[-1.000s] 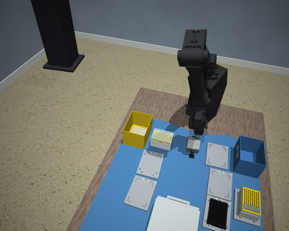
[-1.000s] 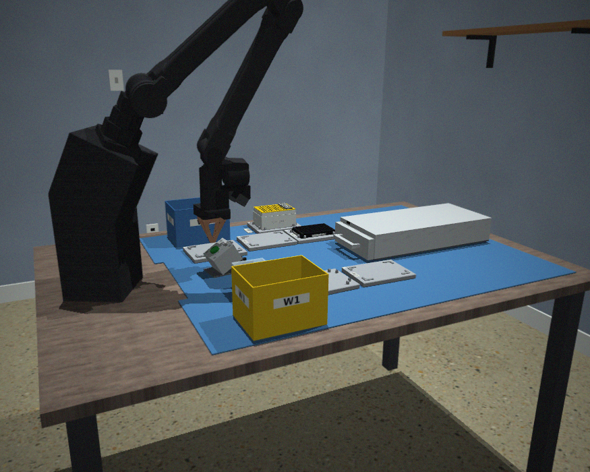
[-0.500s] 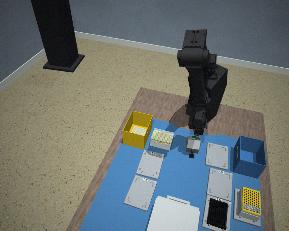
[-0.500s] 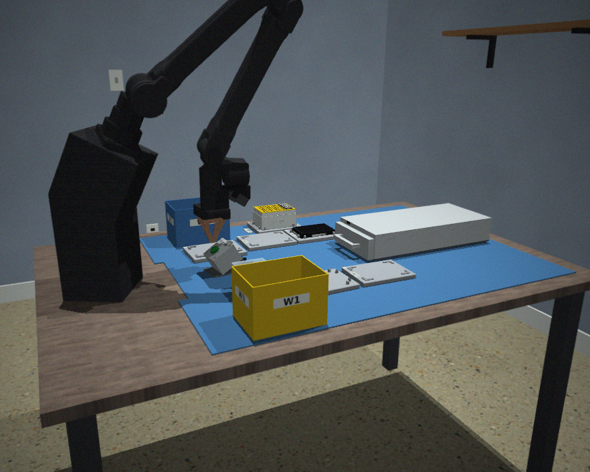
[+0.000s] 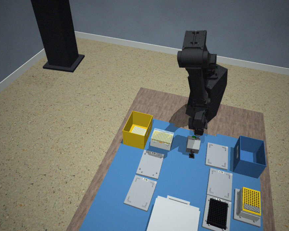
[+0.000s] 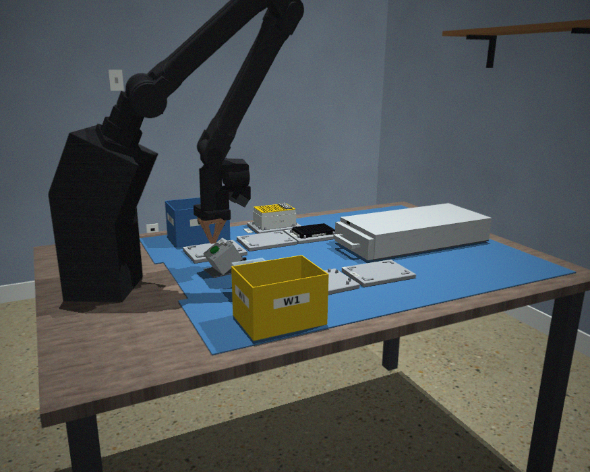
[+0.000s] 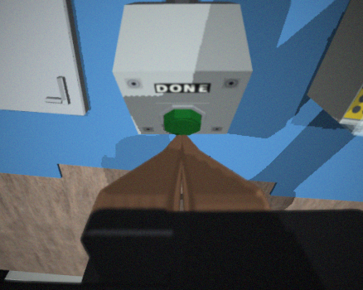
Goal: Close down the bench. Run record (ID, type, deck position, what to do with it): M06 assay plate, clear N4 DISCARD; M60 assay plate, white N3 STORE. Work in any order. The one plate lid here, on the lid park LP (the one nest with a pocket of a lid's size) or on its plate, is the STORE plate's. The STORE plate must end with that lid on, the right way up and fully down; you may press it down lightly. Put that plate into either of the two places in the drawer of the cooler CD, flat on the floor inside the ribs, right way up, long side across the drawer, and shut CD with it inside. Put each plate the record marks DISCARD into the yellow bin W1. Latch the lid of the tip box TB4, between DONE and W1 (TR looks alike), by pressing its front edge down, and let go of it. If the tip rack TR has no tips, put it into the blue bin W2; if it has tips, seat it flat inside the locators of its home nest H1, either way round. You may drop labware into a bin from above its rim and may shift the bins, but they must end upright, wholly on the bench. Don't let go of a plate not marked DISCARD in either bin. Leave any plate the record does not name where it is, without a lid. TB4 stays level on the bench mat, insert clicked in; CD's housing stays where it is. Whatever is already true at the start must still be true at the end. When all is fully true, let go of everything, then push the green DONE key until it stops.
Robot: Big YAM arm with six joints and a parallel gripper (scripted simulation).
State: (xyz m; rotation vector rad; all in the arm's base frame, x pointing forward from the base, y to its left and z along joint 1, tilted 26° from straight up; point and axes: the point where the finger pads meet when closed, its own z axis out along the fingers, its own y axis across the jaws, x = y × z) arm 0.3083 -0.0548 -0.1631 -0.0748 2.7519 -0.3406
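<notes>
My gripper is now 30 mm above the green DONE key. The rest, counted from my hand: nest N3: 250 mm ahead, 150 mm to the left, 90 mm below; lid park LP: 140 mm to the left, 90 mm below, 70 mm ahead; nest N4: 220 mm to the right, 200 mm ahead, 90 mm below.
</notes>
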